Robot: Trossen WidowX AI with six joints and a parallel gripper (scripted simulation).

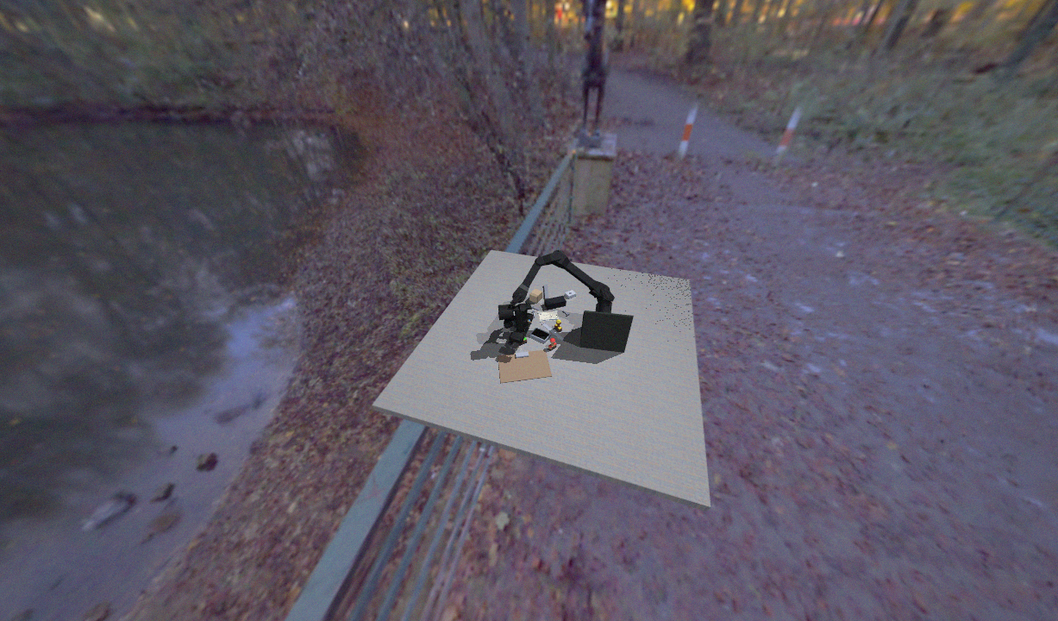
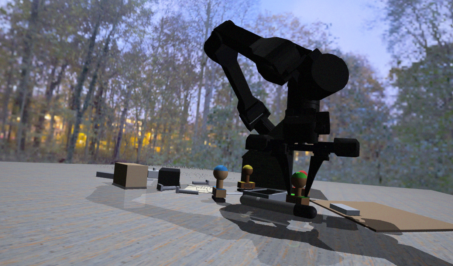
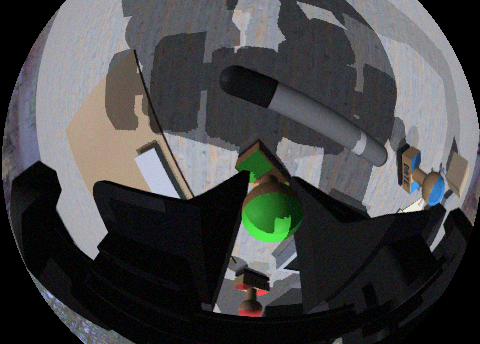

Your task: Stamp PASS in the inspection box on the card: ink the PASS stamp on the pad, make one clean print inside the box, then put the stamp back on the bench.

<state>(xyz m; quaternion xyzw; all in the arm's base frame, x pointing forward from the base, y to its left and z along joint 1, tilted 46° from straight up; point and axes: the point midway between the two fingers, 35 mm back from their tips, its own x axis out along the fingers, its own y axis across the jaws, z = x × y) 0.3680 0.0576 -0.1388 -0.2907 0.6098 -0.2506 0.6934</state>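
Right now the marker is 40 mm ahead of my gripper tip, 10 mm to the right of it and 10 mm below it. Also, from my gripper tip: ink pad (70 mm to the right, 70 mm behind, 20 mm below); then blue-topped stamp (140 mm to the right, 20 mm ahead); then green-topped stamp (right at my gripper tip).
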